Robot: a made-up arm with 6 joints.
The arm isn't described. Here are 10 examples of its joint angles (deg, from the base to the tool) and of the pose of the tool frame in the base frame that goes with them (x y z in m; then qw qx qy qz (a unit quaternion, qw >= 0)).
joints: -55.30 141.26 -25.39 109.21 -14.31 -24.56
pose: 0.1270 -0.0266 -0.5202 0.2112 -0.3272 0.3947 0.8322
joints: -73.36 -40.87 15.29 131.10 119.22 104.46
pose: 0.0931 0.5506 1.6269 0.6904 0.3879 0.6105 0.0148
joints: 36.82 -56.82 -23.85 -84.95 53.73 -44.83
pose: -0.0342 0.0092 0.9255 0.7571 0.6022 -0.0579 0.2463
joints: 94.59 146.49 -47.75 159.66 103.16 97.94
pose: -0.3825 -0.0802 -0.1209 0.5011 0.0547 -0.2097 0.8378
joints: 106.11 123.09 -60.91 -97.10 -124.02 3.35
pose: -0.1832 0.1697 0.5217 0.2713 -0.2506 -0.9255 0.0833
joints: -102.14 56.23 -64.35 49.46 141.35 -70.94
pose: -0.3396 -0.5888 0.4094 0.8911 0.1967 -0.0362 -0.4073
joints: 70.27 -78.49 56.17 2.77 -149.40 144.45
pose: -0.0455 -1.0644 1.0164 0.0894 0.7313 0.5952 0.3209
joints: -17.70 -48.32 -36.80 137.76 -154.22 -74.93
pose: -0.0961 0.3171 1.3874 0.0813 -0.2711 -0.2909 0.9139
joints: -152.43 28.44 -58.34 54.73 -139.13 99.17
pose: -0.7201 -0.1097 0.7531 0.6730 0.1063 -0.0129 0.7318
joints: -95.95 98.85 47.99 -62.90 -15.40 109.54
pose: -0.2189 -0.7802 -0.1329 0.4323 -0.2847 0.8439 -0.1408
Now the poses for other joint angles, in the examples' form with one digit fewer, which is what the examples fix.
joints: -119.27 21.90 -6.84 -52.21 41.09 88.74
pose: -0.456 -0.387 0.765 0.113 -0.014 -0.826 0.553
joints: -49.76 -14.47 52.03 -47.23 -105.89 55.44
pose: 0.017 -0.334 1.552 0.486 -0.802 0.346 -0.004
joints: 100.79 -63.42 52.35 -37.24 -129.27 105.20
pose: 0.329 -0.573 1.387 0.132 -0.414 -0.885 -0.164
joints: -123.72 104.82 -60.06 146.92 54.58 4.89
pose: 0.096 -0.455 -0.009 0.955 -0.286 0.023 0.075
